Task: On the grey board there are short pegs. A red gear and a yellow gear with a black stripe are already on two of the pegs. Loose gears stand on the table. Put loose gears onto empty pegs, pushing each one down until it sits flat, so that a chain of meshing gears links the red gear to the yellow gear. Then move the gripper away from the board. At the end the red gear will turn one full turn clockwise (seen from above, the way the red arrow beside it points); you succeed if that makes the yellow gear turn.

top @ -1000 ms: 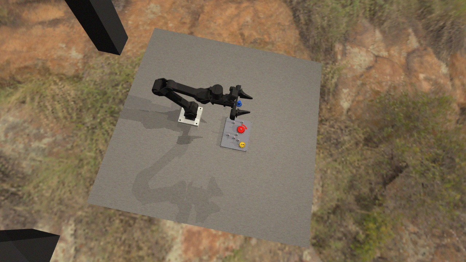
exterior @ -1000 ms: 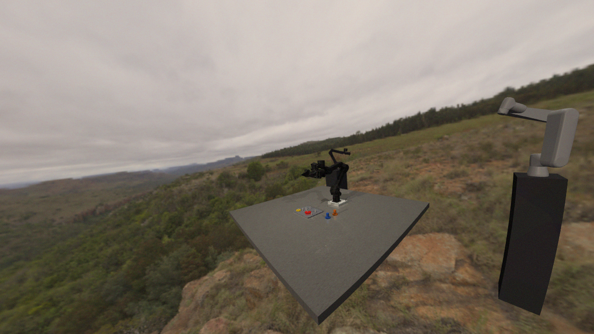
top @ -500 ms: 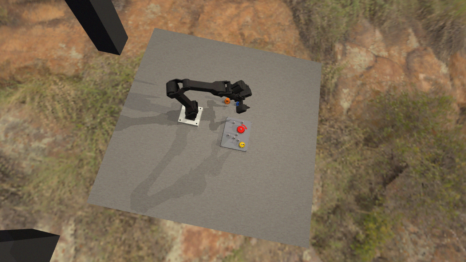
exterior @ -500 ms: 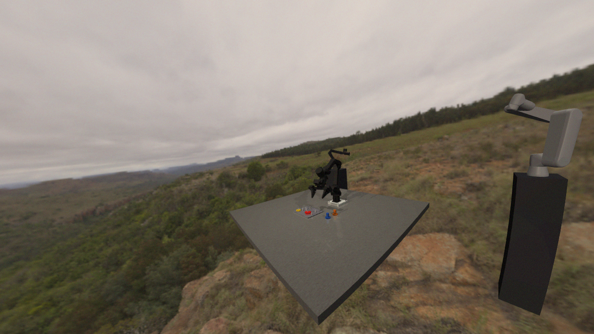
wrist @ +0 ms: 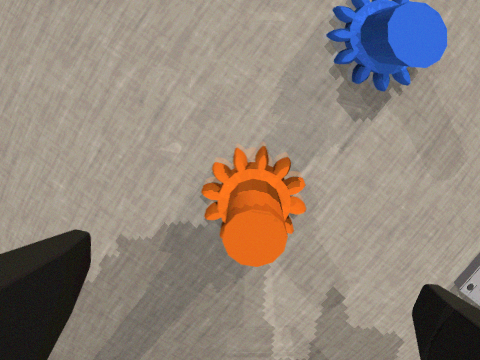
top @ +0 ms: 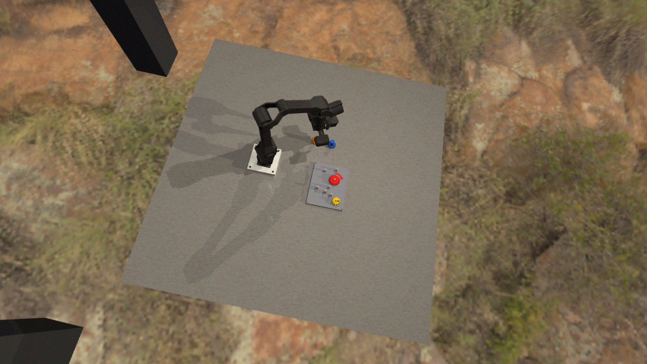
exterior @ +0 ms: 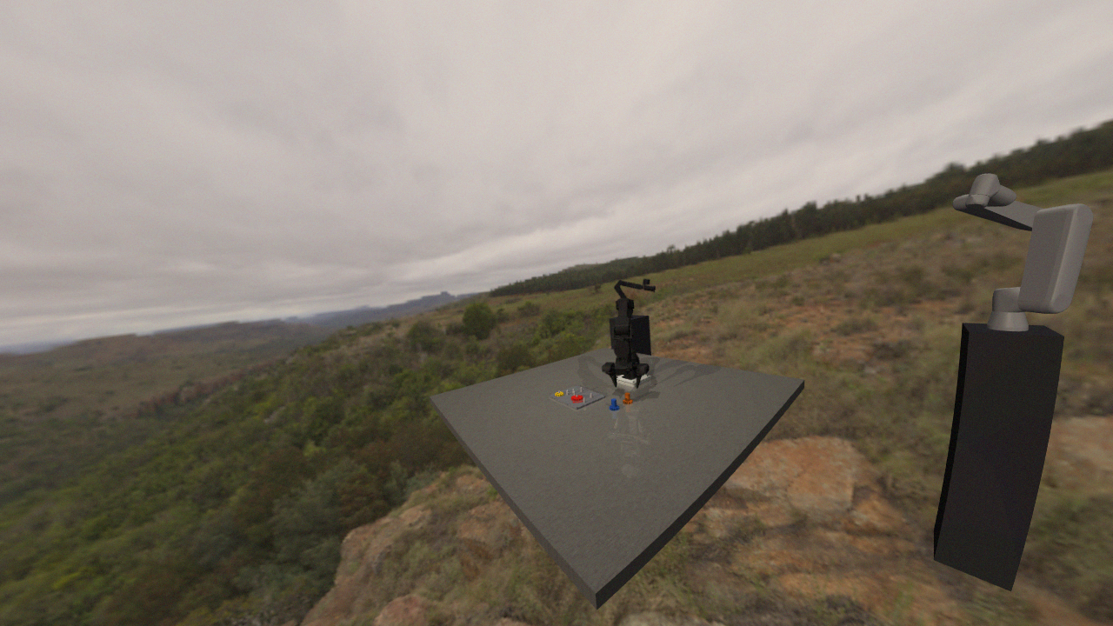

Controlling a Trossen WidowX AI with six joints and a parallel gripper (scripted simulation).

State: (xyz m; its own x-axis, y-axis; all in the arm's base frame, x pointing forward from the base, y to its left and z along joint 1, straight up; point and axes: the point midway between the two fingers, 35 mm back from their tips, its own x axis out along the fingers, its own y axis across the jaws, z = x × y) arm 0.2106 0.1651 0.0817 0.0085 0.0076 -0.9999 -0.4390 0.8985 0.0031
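Now: gripper tip 50 mm above the orange gear. Also, from my gripper tip: blue gear: 80 mm ahead, 50 mm below; then red arrow: 160 mm to the right, 150 mm ahead, 60 mm below; then red gear: 180 mm to the right, 130 mm ahead, 50 mm below.
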